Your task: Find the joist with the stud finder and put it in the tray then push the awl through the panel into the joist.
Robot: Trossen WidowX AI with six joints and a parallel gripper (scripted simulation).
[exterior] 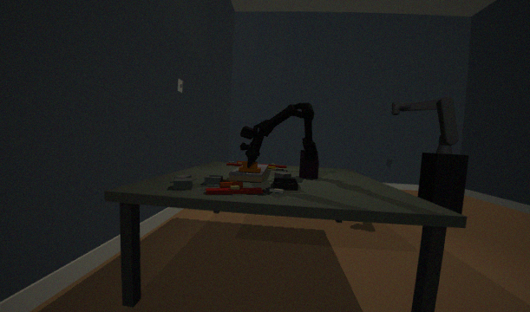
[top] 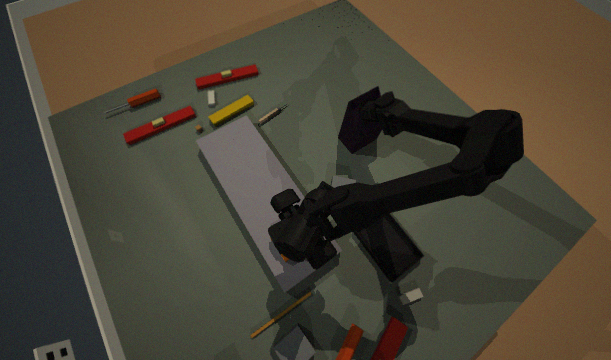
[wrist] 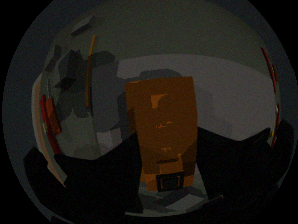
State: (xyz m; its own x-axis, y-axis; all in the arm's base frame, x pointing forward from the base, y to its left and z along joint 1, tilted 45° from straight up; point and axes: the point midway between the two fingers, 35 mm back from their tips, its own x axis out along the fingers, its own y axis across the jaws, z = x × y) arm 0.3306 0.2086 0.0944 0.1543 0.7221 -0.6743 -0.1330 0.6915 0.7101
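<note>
My gripper tip is now 230 mm past the dark tray, 120 mm to the right of it and 50 mm above it. From my gripper tip the other things lie so: pale-handled pointed tool 430 mm to the right, 140 mm behind, 60 mm below; then thin orange stick 150 mm to the left, 110 mm ahead, 60 mm below; then orange stud finder 20 mm behind, 20 mm above.
</note>
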